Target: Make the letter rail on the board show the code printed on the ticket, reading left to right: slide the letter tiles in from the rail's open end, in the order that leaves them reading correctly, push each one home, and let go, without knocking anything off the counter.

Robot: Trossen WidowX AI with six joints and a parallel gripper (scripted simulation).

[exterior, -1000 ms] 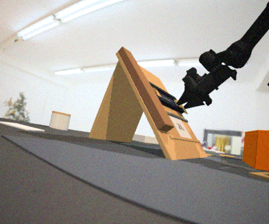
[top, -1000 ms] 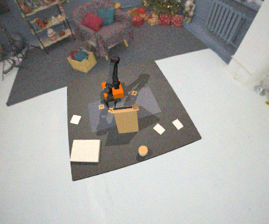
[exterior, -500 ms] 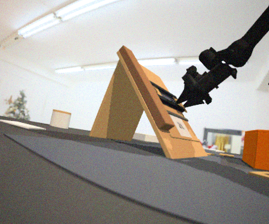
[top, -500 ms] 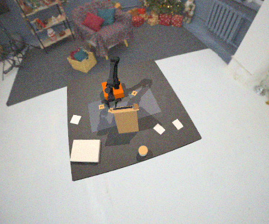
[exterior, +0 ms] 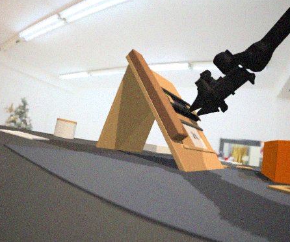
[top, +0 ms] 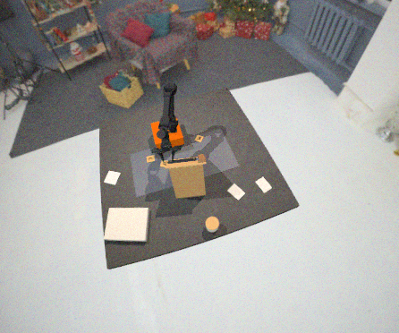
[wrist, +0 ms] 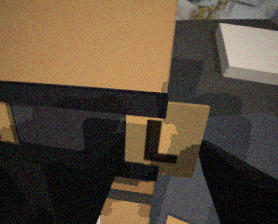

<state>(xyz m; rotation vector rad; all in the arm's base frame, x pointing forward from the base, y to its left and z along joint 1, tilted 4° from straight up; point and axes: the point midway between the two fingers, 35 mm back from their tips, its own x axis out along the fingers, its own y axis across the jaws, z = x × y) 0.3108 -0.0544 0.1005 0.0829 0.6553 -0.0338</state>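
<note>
The white ticket is 60 mm behind my gripper tip, 100 mm to the left of it and 80 mm below it. From my gripper tip the other things lie so: small cylinder: 420 mm ahead, 210 mm to the left, 130 mm below.
</note>
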